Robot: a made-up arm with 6 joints.
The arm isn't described. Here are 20 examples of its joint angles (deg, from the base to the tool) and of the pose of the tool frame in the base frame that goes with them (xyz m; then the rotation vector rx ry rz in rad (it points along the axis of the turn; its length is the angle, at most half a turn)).
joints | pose
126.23 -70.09 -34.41 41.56 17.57 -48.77 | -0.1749 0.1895 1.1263 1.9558 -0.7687 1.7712
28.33 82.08 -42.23 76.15 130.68 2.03 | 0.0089 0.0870 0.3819 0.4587 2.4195 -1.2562
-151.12 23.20 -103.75 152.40 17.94 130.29 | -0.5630 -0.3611 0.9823 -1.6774 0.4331 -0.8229
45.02 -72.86 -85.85 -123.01 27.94 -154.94 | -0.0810 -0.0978 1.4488 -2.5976 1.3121 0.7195
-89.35 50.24 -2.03 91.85 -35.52 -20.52 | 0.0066 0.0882 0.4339 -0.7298 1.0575 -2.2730
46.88 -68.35 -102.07 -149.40 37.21 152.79 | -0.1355 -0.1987 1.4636 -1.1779 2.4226 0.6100
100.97 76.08 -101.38 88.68 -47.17 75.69 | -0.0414 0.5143 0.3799 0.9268 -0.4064 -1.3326
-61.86 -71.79 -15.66 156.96 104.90 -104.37 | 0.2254 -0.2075 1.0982 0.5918 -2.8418 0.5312
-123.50 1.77 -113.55 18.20 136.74 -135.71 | -0.1641 -0.4055 1.1403 0.2553 -0.5732 0.3112
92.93 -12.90 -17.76 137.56 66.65 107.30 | -0.0633 0.3986 0.6707 -0.7777 1.6807 -1.7887
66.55 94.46 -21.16 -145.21 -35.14 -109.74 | -0.1600 -0.2287 0.4771 -1.7996 0.2918 -0.6712
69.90 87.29 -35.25 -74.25 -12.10 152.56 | -0.1040 -0.1246 0.3021 -0.7432 0.2704 -0.2727
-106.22 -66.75 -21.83 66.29 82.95 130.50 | 0.0649 -0.3499 1.0123 -1.1916 -0.2523 1.7852
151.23 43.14 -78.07 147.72 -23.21 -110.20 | -0.4308 0.2077 0.4988 0.4697 -0.2268 1.8076
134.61 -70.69 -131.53 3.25 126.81 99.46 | 0.2353 -0.3310 1.2652 1.2231 0.5917 0.4269
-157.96 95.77 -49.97 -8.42 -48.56 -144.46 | 0.0324 -0.0609 0.2088 -0.0747 -0.1292 -0.2116
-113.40 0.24 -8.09 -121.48 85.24 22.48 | -0.1435 -0.2586 0.5703 -0.5344 1.3459 -0.3539
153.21 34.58 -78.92 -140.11 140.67 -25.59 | -0.4578 0.2245 0.7752 -1.8415 -2.3210 0.8601
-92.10 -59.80 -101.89 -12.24 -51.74 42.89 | 0.0911 0.1555 1.4571 1.2760 2.5104 -1.0087
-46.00 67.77 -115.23 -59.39 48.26 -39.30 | 0.4366 -0.5147 0.5204 -0.4898 0.4100 0.5182
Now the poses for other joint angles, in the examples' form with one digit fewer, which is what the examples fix.
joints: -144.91 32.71 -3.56 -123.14 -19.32 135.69
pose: 0.088 -0.064 0.435 0.928 -0.013 -2.791
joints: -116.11 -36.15 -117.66 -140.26 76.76 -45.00
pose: 0.038 0.043 1.490 -1.269 2.414 -1.493
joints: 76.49 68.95 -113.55 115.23 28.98 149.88
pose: 0.149 0.644 0.502 -0.621 1.443 -2.683
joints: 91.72 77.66 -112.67 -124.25 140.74 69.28
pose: 0.057 0.505 0.530 -1.277 -2.302 0.340
